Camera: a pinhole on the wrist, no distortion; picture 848 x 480 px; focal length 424.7 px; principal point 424.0 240.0 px. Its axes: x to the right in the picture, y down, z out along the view. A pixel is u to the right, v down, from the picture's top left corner.
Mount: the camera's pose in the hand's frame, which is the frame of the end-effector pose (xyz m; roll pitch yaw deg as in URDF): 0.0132 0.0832 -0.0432 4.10 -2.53 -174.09
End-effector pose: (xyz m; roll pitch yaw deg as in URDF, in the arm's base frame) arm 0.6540 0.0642 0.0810 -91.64 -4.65 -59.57
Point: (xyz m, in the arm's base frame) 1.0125 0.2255 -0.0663
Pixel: 421 219
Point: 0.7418 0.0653 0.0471
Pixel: 363 454
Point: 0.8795 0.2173 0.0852
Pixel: 499 400
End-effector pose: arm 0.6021 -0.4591 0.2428 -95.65 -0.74 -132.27
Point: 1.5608 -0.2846 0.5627
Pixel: outside the picture
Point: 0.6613 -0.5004 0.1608
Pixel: 529 293
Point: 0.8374 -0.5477 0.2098
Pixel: 623 371
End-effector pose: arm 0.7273 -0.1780 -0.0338 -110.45 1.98 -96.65
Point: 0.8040 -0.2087 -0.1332
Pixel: 415 326
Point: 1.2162 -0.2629 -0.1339
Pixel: 442 403
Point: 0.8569 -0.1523 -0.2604
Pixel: 506 113
